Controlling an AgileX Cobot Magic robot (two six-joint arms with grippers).
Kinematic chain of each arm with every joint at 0, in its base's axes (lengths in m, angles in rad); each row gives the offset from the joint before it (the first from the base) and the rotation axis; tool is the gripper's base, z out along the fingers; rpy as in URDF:
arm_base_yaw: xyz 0 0 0.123 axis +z
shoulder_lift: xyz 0 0 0 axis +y
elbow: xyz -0.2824 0 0.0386 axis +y
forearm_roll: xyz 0.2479 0 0.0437 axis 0.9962 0 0.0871
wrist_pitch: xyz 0 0 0 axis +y
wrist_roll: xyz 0.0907 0 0.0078 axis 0.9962 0 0.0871
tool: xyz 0 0 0 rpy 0 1.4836 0
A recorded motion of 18 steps. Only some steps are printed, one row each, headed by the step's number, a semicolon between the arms.
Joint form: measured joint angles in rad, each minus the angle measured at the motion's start. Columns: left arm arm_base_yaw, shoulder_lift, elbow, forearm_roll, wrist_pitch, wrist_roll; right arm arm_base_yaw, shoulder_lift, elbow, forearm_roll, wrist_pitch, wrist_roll.
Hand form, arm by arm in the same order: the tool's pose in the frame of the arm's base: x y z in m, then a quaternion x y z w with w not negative. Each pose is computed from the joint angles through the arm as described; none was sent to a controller.
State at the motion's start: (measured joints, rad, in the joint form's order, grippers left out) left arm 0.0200 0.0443 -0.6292 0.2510 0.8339 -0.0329; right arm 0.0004 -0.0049 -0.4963 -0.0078 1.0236 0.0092
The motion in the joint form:
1: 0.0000 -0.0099 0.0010 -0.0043 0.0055 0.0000; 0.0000 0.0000 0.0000 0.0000 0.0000 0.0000
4: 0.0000 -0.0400 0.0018 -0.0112 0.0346 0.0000; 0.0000 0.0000 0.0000 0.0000 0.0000 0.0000
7: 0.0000 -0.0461 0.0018 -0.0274 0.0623 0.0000; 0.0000 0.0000 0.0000 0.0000 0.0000 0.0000
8: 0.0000 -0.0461 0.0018 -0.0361 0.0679 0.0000; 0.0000 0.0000 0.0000 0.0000 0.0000 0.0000
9: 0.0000 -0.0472 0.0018 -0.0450 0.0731 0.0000; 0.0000 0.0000 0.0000 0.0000 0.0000 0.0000
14: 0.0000 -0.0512 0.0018 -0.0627 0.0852 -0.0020; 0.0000 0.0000 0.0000 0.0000 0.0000 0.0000
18: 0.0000 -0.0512 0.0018 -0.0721 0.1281 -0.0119; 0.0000 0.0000 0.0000 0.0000 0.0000 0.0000
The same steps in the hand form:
1: -0.0116 0.0163 0.3333 -0.01687 0.75487 0.11884 0.64479; -0.0037 -0.0006 0.2792 0.00379 0.84307 -0.00132 0.53778
4: -0.0182 0.0162 0.3300 -0.02046 0.75503 0.11545 0.64512; -0.0037 -0.0006 0.2792 0.00379 0.84307 -0.00132 0.53778
7: -0.0197 0.0154 0.3272 -0.02251 0.76261 0.10743 0.63747; -0.0037 -0.0006 0.2792 0.00379 0.84307 -0.00132 0.53778
8: -0.0197 0.0149 0.3266 -0.02278 0.76475 0.10312 0.63561; -0.0037 -0.0006 0.2792 0.00379 0.84307 -0.00132 0.53778
9: -0.0199 0.0143 0.3261 -0.02304 0.76641 0.09869 0.63431; -0.0037 -0.0006 0.2792 0.00379 0.84307 -0.00132 0.53778
14: -0.0208 0.0132 0.3247 -0.02441 0.76960 0.08925 0.63178; -0.0037 -0.0006 0.2792 0.00379 0.84307 -0.00132 0.53778
18: -0.0215 0.0129 0.3208 -0.03042 0.78311 0.08156 0.61577; -0.0037 -0.0006 0.2792 0.00379 0.84307 -0.00132 0.53778

